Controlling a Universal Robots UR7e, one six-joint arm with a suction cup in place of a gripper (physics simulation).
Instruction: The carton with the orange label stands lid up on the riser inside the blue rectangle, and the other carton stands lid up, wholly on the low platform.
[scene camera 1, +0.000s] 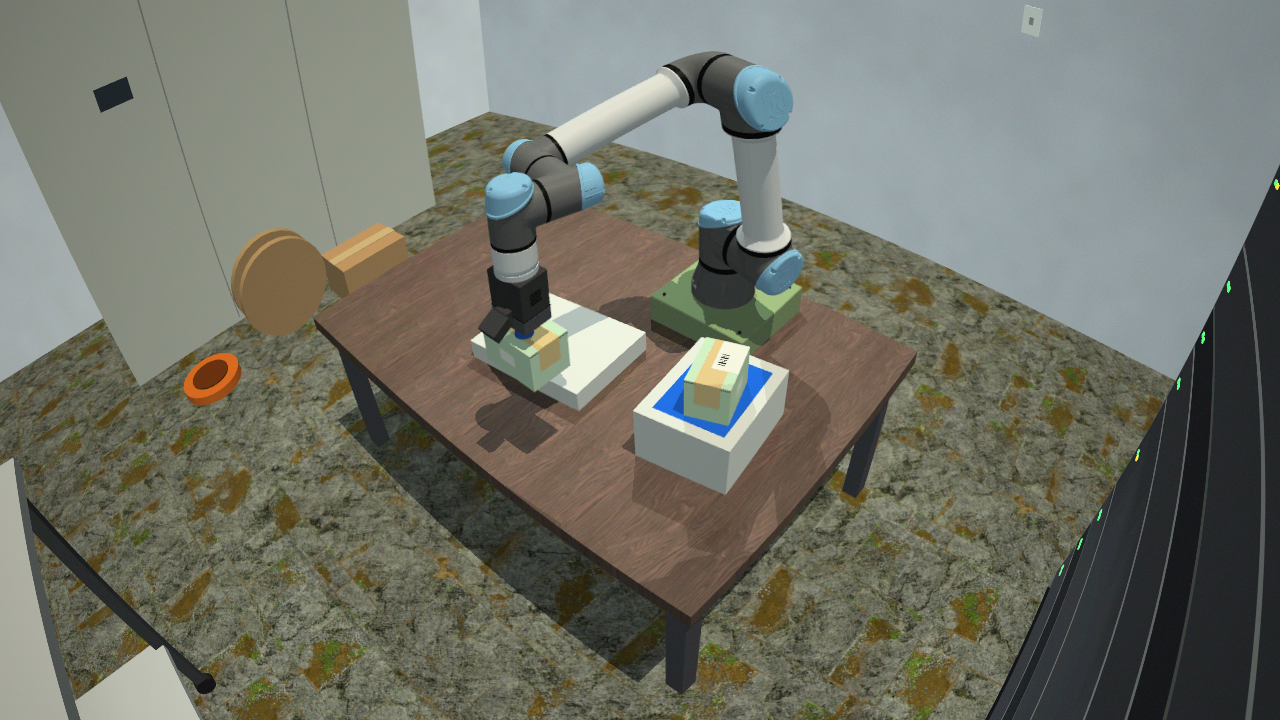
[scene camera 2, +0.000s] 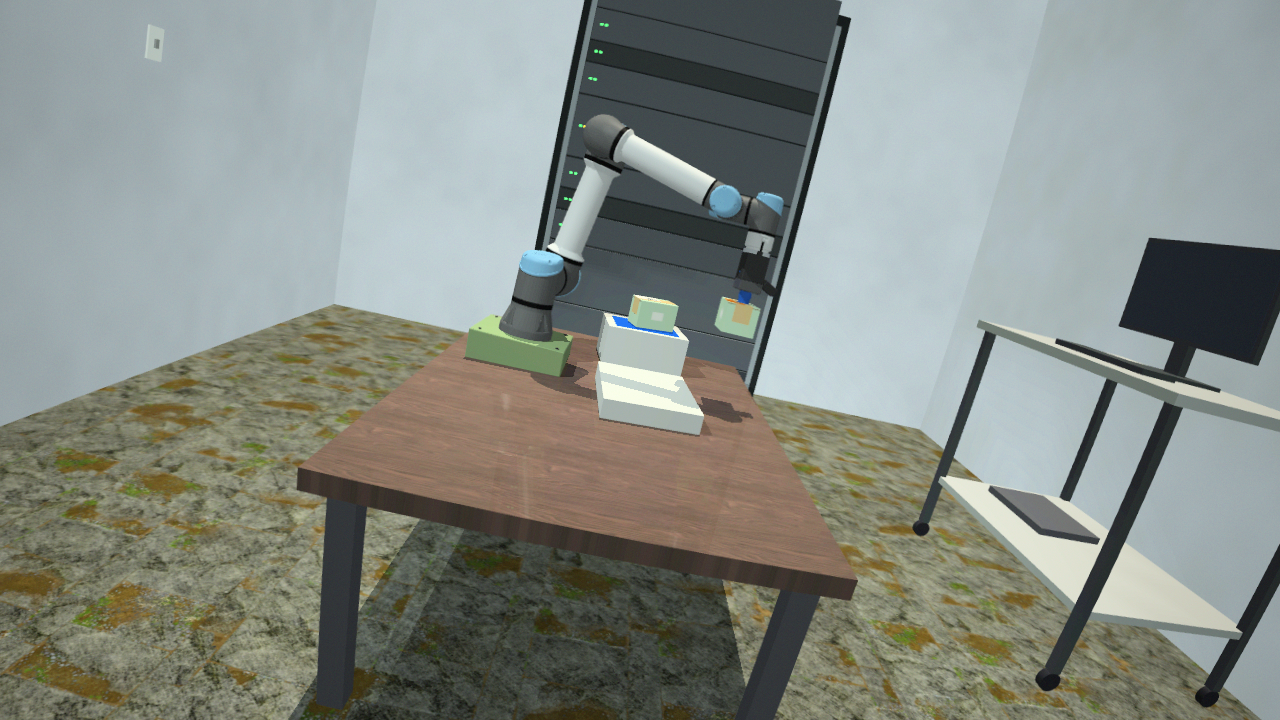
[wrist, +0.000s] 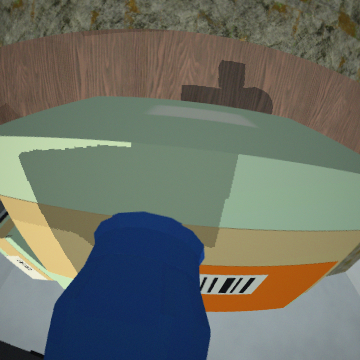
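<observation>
The carton with the orange label (scene camera 1: 528, 360) (scene camera 2: 737, 317) (wrist: 150, 170) hangs level, lid up, under my suction gripper (scene camera 1: 523, 334) (scene camera 2: 744, 297) (wrist: 149, 235). The blue cup is on its taped top, beside the orange label. The carton is in the air off the low platform's long side away from the robot base, its shadow on the table. The low platform (scene camera 1: 613, 344) (scene camera 2: 646, 415) bears no carton. The other carton (scene camera 1: 711, 389) (scene camera 2: 653, 313) (wrist: 25, 267), with a white label, stands lid up on the riser (scene camera 1: 680, 447) (scene camera 2: 640, 353), within the blue rectangle (scene camera 1: 756, 379) (scene camera 2: 623, 325).
The green robot base (scene camera 1: 673, 315) (scene camera 2: 514, 349) stands on the wooden table (scene camera 1: 572, 501) (scene camera 2: 537, 456), behind the platform and riser in scene camera 1. A cart (scene camera 2: 1074, 353) with a monitor stands beside the table. A dark server rack (scene camera 2: 698, 107) stands beyond the table's far end.
</observation>
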